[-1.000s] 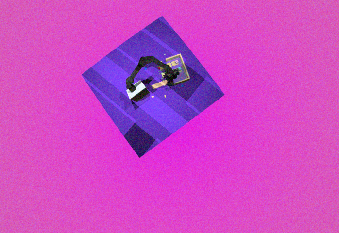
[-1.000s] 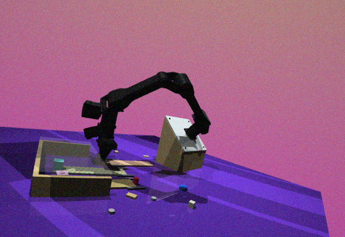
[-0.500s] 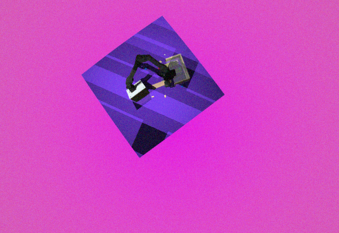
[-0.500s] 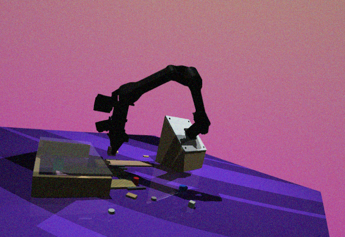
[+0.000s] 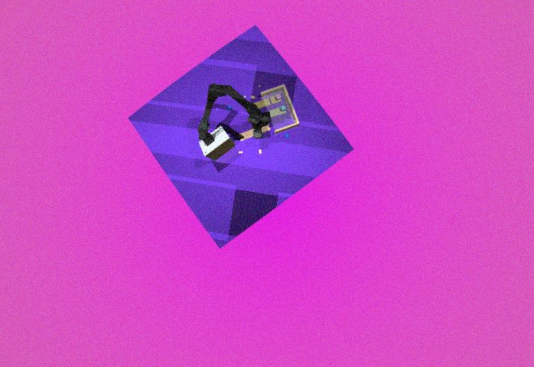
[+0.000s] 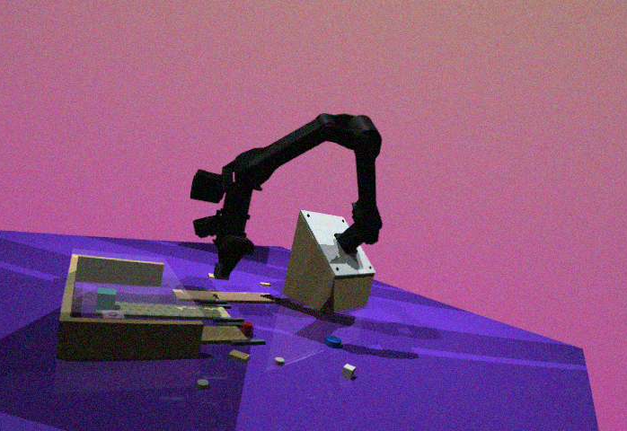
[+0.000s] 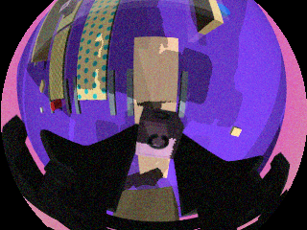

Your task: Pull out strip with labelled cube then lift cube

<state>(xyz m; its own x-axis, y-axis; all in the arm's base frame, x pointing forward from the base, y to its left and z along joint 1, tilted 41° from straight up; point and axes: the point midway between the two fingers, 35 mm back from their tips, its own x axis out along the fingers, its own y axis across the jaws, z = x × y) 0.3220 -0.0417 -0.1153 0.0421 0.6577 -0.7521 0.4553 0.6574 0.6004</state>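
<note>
My gripper tip is now 2 cm past the tan strip, 1 cm to the right of it and 5 cm above it. The rest, counted from my gripper tip: red cylinder (8 cm ahead, 17 cm to the left, 4 cm below).
</note>
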